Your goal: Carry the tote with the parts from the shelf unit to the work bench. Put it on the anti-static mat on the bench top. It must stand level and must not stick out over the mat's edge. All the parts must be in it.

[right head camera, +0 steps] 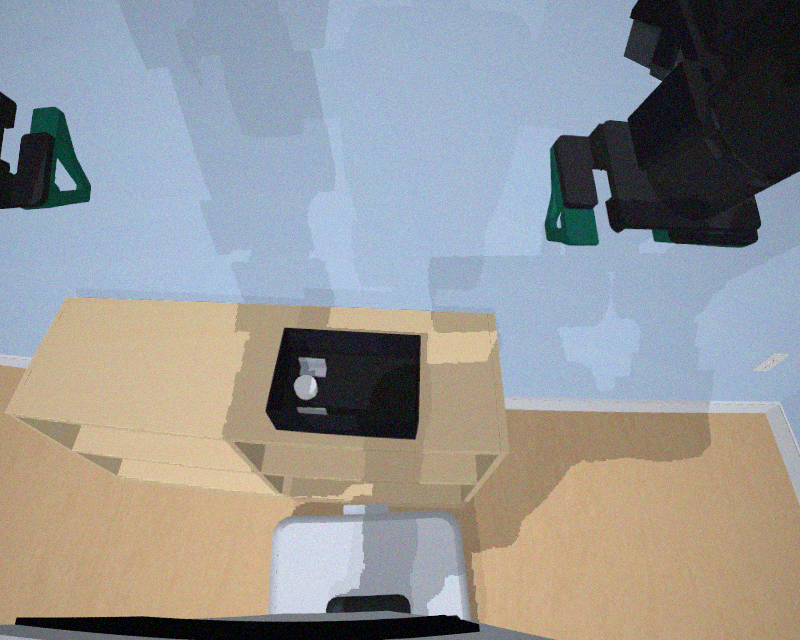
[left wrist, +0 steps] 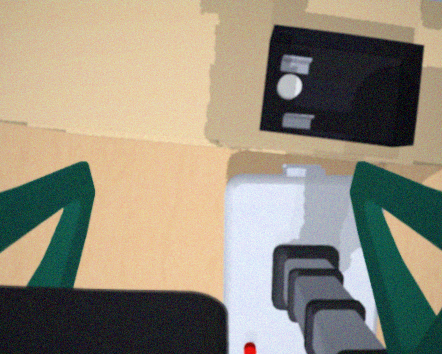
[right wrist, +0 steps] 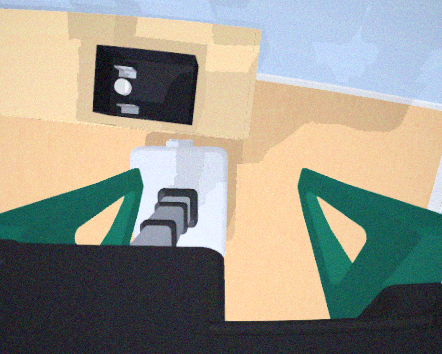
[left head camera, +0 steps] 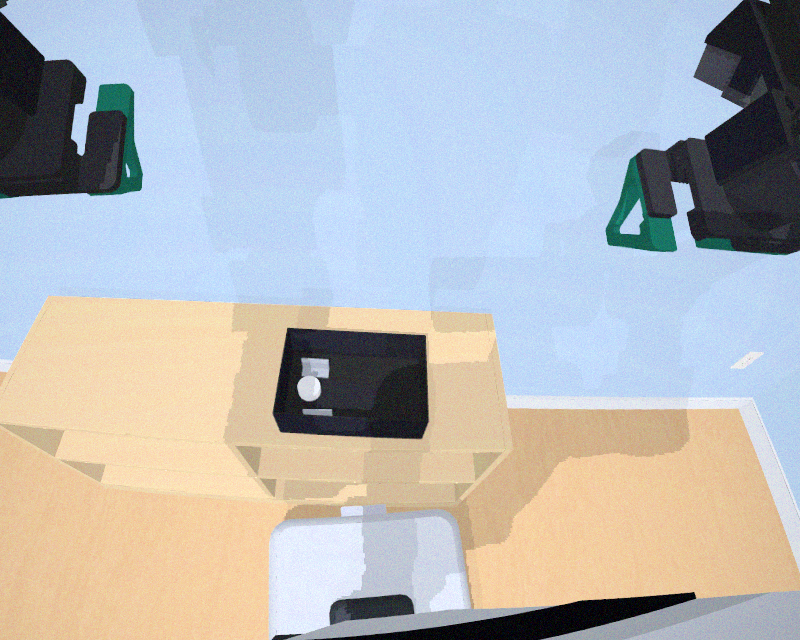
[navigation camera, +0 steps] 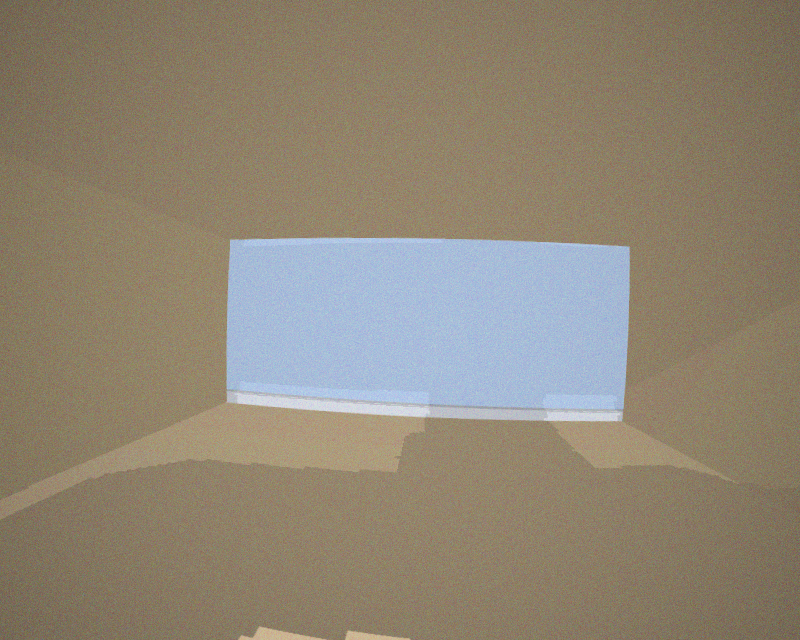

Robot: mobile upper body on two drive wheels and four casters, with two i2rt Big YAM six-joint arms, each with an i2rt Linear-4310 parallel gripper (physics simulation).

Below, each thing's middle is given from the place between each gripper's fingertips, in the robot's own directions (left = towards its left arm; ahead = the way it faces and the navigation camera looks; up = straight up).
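Relative to the black tote (left head camera: 377, 387), my right gripper is 190 mm short of it, 240 mm to the right of it and 600 mm above it.
My left hand: 63 cm above the black tote, 21 cm to the left of it, 16 cm short of it.
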